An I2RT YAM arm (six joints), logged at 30 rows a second.
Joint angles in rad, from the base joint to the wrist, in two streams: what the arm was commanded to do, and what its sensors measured. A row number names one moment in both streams.
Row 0, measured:
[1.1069 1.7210 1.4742 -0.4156 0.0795 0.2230]
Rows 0 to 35, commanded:
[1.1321 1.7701 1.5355 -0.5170 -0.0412 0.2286]
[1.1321 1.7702 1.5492 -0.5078 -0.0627 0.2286]
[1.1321 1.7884 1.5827 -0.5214 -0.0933 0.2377]
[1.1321 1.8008 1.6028 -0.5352 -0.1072 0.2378]
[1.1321 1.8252 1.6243 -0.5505 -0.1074 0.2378]
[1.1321 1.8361 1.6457 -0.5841 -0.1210 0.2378]
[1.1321 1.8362 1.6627 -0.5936 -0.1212 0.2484]
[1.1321 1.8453 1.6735 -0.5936 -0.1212 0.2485]
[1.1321 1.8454 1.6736 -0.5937 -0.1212 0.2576]
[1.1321 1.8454 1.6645 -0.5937 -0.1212 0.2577]
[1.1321 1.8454 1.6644 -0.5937 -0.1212 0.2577]
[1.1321 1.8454 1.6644 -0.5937 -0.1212 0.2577]
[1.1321 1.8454 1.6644 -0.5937 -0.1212 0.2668]
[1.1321 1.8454 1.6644 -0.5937 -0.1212 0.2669]
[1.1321 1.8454 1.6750 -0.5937 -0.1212 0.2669]
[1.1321 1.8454 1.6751 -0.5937 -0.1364 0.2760]
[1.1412 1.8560 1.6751 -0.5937 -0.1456 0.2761]
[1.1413 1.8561 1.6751 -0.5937 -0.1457 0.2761]
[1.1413 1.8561 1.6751 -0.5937 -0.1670 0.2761]
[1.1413 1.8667 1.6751 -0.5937 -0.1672 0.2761]
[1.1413 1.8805 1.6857 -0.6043 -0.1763 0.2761]
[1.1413 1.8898 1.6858 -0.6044 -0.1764 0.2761]
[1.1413 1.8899 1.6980 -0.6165 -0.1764 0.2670]
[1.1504 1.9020 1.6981 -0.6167 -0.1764 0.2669]
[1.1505 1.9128 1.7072 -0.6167 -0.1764 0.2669]
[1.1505 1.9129 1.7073 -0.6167 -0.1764 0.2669]
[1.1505 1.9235 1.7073 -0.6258 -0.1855 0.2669]
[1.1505 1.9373 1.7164 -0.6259 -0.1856 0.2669]
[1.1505 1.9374 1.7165 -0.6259 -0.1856 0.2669]
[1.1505 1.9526 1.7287 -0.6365 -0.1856 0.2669]
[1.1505 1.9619 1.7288 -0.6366 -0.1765 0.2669]
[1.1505 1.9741 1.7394 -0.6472 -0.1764 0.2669]
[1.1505 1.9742 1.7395 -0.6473 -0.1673 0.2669]
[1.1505 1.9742 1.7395 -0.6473 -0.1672 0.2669]
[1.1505 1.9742 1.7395 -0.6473 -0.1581 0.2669]
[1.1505 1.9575 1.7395 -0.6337 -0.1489 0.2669]
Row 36, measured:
[1.1419 1.9789 1.6833 -0.6224 -0.1650 0.2676]
